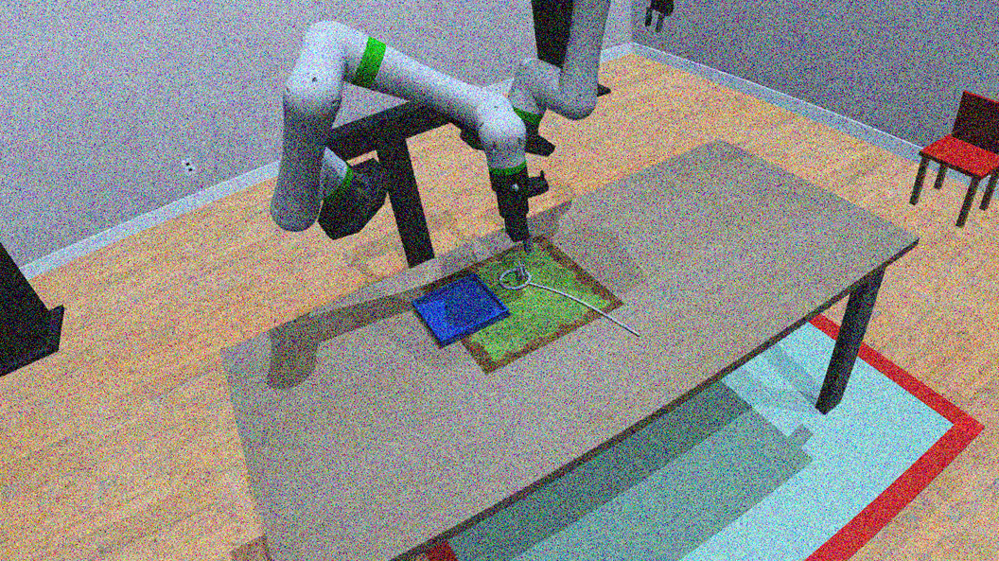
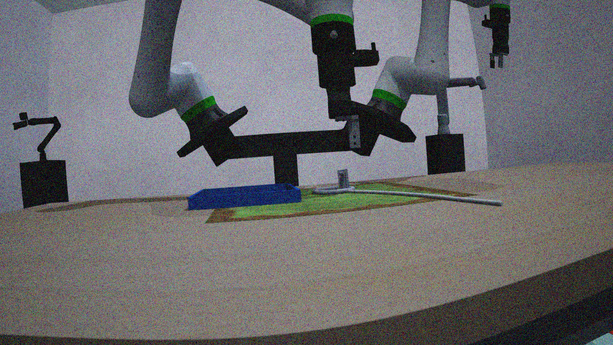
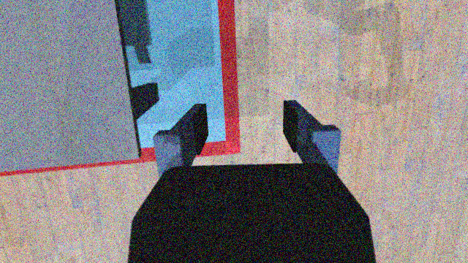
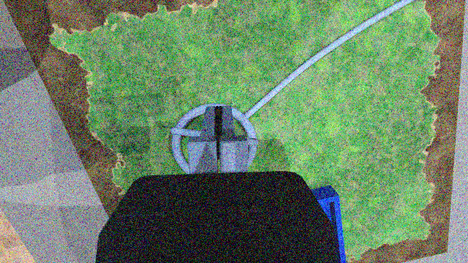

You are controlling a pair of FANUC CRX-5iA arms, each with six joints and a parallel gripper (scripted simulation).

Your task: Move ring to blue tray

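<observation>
The grey ring is 10 cm below my right hand, 5 cm to the right of it and 2 cm behind it. The rest, counted from my right hand: grey stake 8 cm below, 2 cm to the right, 1 cm behind; blue tray 23 cm to the right, 9 cm below.
</observation>
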